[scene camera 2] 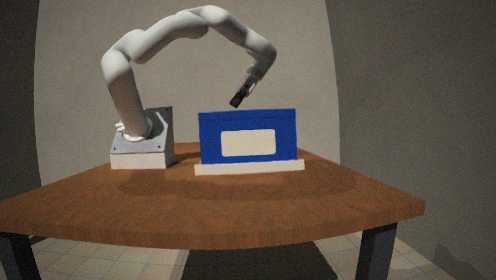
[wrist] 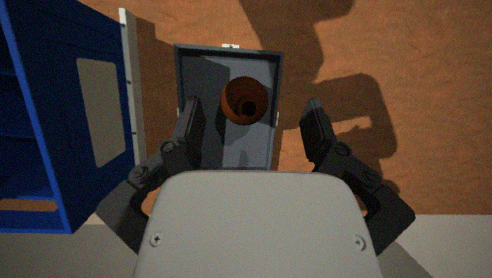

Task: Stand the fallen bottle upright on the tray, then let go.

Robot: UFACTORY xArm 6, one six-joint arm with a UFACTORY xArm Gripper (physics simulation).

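Places are measured from the arm's base along level axes (x right, y ahead, z up), in millimetres.
Where they show: gripper, fingertip midpoint: (scene camera 2: 232,106) (wrist: 253,109); arm's base, link origin: (scene camera 2: 138,130).
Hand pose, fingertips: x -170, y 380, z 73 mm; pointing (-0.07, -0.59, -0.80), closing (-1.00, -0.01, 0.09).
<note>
Each offset is from my fingertips to the top centre of the thing. "*": to the spot under its first point. Level surfaces: height alone.
A brown bottle @(dy +7, dx -2, dz -50 mm) (wrist: 244,101) stands upright on the grey tray @(* dy -74, dx +19, dz -185 mm) (wrist: 230,49) in the wrist view, its dark round mouth facing the camera. It is nearer the tray's right wall than its left wall. My gripper (wrist: 253,109) (scene camera 2: 234,104) is wide open and empty. It hangs high above the tray, apart from the bottle. In the scene view the gripper shows above the top edge of the blue box, and the bottle and tray do not show there.
A blue box-like shelf (scene camera 2: 247,121) (wrist: 60,100) with a pale panel and a white base strip (scene camera 2: 250,167) (wrist: 131,80) stands on the brown table @(dz -211 mm) (scene camera 2: 225,220) (wrist: 425,150). It is left of the tray in the wrist view. The arm's base (scene camera 2: 137,160) is at the table's left.
</note>
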